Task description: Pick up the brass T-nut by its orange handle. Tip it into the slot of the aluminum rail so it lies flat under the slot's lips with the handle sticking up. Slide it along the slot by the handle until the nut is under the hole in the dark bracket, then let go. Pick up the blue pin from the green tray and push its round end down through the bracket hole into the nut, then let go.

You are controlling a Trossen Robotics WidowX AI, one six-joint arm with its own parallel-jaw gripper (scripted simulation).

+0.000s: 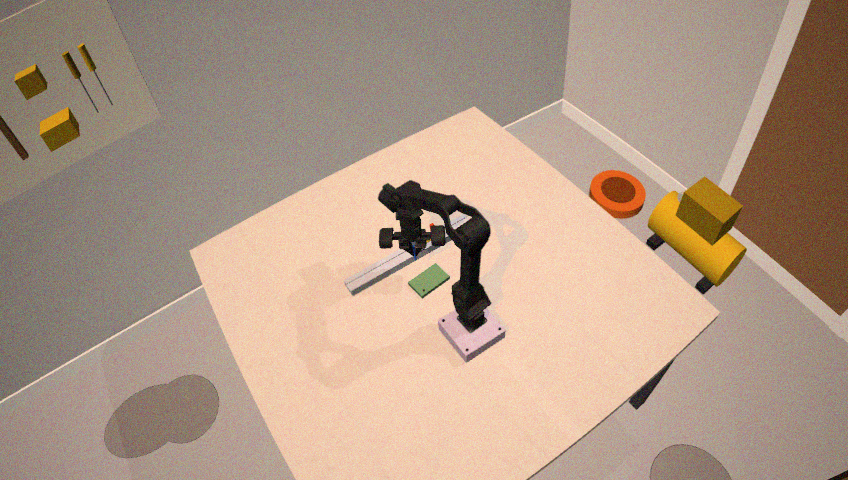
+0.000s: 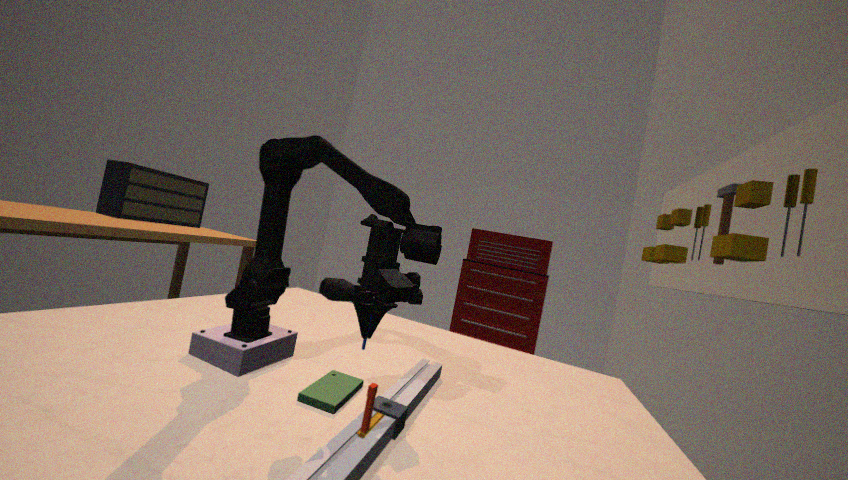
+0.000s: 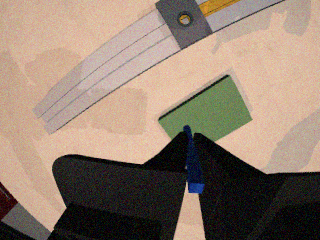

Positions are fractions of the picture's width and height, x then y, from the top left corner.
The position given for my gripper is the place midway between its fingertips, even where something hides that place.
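In image 1 there's an aluminum rail (image 1: 0.47, 0.54). Image 2 has my gripper (image 2: 0.43, 0.71), and it's holding a blue pin (image 3: 0.61, 0.76). You'd find the gripper in image 3 too (image 3: 0.59, 0.58), where that pin is.
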